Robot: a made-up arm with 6 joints.
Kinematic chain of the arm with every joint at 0, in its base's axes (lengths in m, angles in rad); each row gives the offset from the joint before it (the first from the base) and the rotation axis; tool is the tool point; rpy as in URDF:
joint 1: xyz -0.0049 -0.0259 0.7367 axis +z
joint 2: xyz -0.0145 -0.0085 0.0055 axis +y
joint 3: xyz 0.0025 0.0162 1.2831 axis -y
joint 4: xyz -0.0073 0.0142 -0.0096 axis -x
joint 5: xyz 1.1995 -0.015 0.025 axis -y
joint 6: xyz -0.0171 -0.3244 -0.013 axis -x
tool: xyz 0.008 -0.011 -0.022 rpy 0 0 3.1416
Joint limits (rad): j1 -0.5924..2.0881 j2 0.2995..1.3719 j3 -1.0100..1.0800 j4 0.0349..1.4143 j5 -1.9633..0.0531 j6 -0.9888..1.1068
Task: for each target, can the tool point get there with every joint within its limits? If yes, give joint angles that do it. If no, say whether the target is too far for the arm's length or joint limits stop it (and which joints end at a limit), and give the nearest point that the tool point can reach.
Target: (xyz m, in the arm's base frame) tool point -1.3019 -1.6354 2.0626
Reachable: no: joint limits stop it (at a limit: joint 1, joint 2, joint 3, joint 4) | nearest point 0.3743 -0.6857 0.8470 | short by 2.278 m
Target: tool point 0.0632 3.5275 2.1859
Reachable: no: too far | nearest point 0.0394 2.2831 1.6824 | short by 1.343 m
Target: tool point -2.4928 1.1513 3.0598
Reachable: no: too far | nearest point -0.8675 1.4840 2.5339 | short by 1.740 m
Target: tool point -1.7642 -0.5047 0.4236
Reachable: no: joint limits stop it (at a limit: joint 1, joint 3, joint 4, joint 5, joint 6) | nearest point -0.4247 0.6778 0.1751 | short by 1.804 m
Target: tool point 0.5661 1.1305 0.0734
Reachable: yes | joints 1.3537 1.1778 -0.3999 0.1687 -1.7658 -0.3495
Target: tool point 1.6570 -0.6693 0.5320
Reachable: yes | joints -0.2654 0.9620 -0.1827 0.8320 -1.7734 0.0757
